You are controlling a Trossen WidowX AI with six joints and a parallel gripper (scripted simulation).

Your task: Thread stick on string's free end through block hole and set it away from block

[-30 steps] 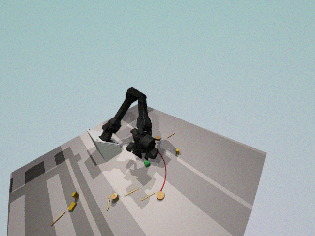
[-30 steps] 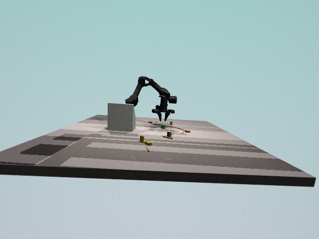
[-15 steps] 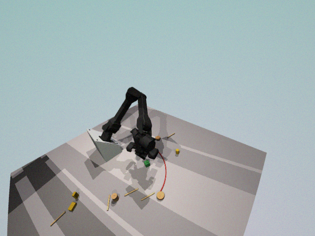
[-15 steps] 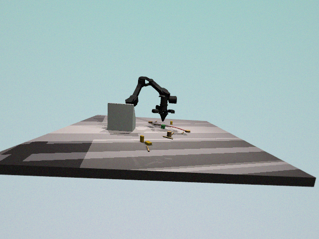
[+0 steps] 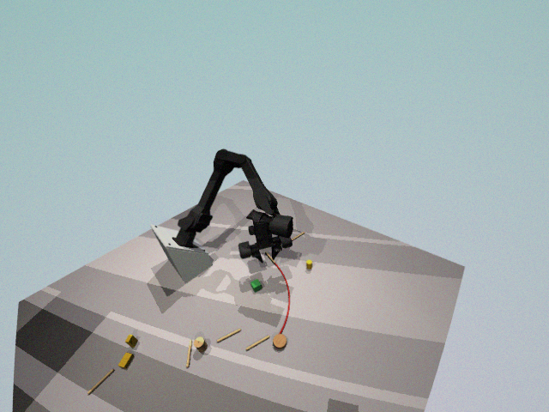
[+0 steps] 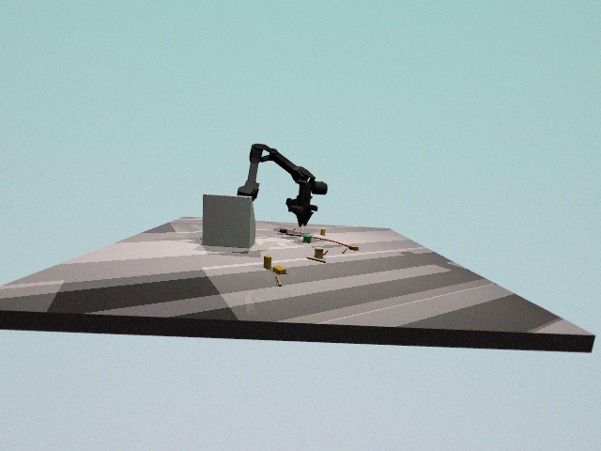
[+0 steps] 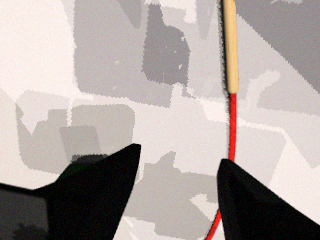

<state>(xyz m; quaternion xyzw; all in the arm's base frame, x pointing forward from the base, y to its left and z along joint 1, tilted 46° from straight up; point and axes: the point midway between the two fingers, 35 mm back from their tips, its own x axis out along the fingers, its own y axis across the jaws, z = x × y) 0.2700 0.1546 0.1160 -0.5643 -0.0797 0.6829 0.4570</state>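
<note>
Now: the thin wooden stick 5 cm below my gripper tip, 4 cm to the left of it and 3 cm behind it. From my gripper tip the other things lie so: yellow cylinder 11 cm to the left, 11 cm ahead, 4 cm below; green cube 9 cm to the right, 4 cm below, 2 cm ahead; wooden cylinder 34 cm to the right, 5 cm ahead, 4 cm below.
</note>
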